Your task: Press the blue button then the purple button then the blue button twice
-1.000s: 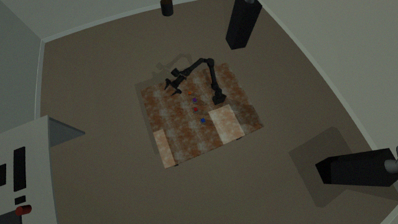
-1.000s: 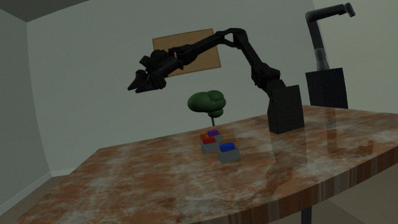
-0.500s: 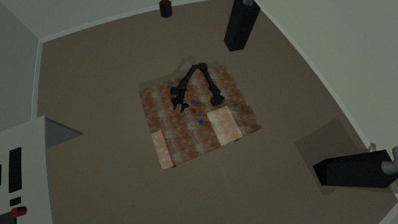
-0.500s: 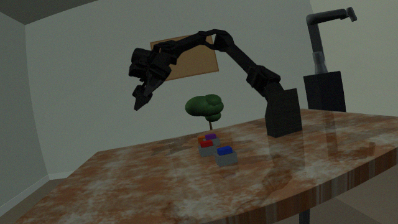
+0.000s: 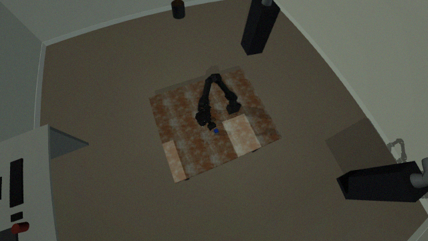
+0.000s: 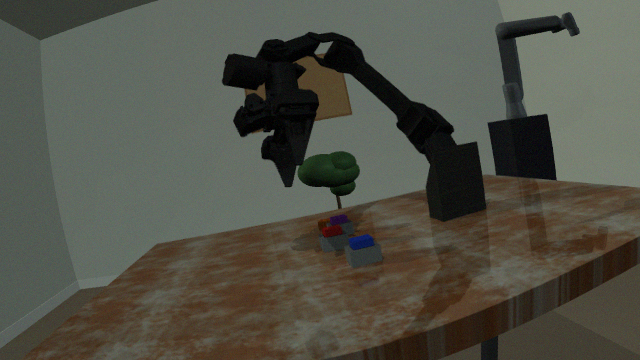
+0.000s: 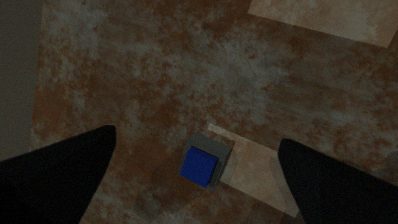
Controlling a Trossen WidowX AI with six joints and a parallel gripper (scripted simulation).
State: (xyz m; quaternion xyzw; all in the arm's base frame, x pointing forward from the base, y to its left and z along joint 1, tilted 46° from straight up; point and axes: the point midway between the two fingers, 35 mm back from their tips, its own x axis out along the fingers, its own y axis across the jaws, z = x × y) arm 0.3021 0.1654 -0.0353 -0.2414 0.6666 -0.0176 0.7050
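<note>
The blue button lies 12 cm below my gripper tip, 8 cm behind it and 1 cm to the left of it. Also, from my gripper tip: red button: 12 cm to the right, 12 cm below, 5 cm behind; purple button: 23 cm to the right, 12 cm below, 7 cm behind.
</note>
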